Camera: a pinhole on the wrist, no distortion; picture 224 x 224 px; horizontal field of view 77.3 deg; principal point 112.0 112.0 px. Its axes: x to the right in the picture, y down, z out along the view. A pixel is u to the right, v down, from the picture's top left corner.
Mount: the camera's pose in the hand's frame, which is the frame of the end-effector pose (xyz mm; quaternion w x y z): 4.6 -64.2 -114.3 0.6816 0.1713 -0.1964 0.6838
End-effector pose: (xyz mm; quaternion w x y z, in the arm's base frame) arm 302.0 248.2 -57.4 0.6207 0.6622 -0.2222 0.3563
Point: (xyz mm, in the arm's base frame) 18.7 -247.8 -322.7
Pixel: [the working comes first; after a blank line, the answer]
In the camera's frame: 415.8 441.6 399.6

outside the picture
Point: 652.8 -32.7 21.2
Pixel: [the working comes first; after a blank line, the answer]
In the camera's frame: 137.1 -256.3 442.6

155.4 30.9
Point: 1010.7 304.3 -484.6
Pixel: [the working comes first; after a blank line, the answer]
In the camera's frame: -554.9 -154.3 533.4

outside the picture
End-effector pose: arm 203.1 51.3 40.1 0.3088 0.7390 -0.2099 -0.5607
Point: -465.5 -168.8 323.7
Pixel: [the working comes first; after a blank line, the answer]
In the camera's frame: 722.4 223.5 460.3

outside the picture
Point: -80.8 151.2 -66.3
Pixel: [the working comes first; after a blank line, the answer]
In the camera's frame: 114.1 62.1 380.0

154.1 134.9
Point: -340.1 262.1 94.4
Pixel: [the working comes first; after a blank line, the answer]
In the camera's frame: 234.1 313.8 546.2

172.0 192.5
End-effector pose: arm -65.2 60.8 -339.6 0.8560 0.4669 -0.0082 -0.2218
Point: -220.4 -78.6 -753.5
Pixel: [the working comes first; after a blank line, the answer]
In the camera's frame: -324.7 7.2 219.2

outside the picture
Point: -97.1 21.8 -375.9
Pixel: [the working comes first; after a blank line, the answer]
In the camera's frame: 70.7 6.6 111.9

200.5 120.3
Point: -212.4 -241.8 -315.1
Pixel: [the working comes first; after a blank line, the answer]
In the camera's frame: 105.1 10.0 403.9

148.5 115.5
